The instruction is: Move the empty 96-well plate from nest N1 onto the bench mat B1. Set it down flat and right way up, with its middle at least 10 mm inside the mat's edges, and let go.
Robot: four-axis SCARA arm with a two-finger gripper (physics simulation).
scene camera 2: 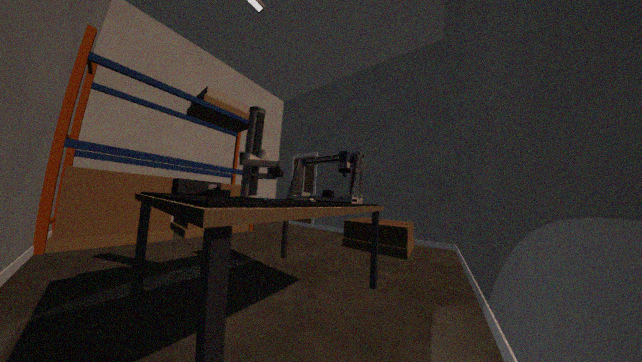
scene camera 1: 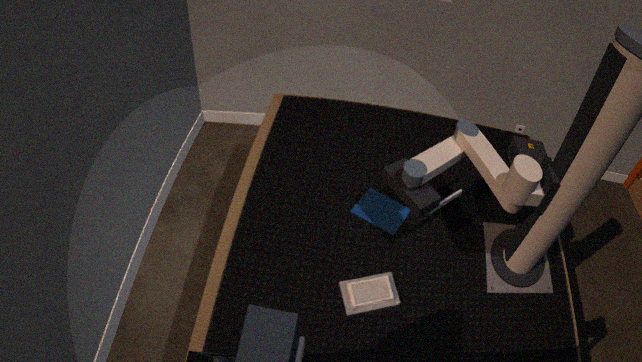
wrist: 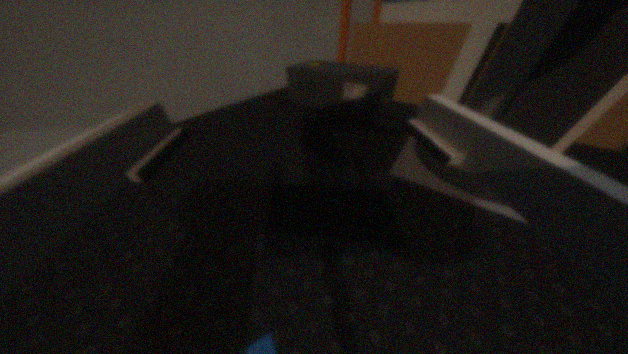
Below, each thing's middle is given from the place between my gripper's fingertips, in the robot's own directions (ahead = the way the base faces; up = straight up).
My hand is 190 mm short of the blue bench mat B1 (scene camera 1: 374, 207), 170 mm above it and 40 mm to the right of it. Also, from my hand: white 96-well plate (scene camera 1: 369, 292) 360 mm to the left, 200 mm ahead, 150 mm below.
